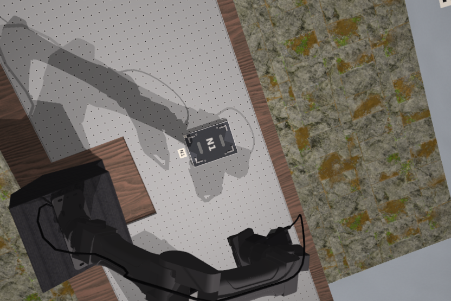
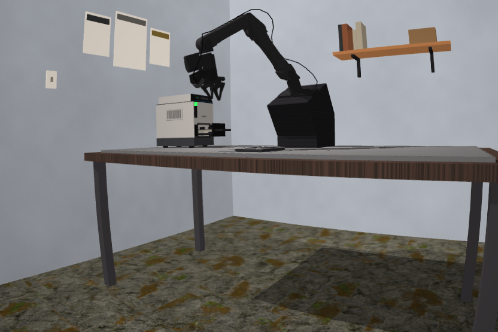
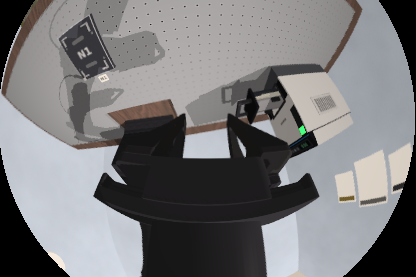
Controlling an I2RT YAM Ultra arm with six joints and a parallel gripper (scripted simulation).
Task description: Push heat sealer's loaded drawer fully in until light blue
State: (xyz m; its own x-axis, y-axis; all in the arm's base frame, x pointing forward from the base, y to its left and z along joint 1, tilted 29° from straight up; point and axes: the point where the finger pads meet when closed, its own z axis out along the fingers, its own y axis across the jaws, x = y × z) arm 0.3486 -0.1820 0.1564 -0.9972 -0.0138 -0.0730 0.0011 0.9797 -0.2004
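Now: the sealer drawer 190 mm behind my hand, 260 mm to the right of it and 150 mm below it. Also, from my hand: label tag 100 mm behind, 250 mm to the left, 230 mm below.
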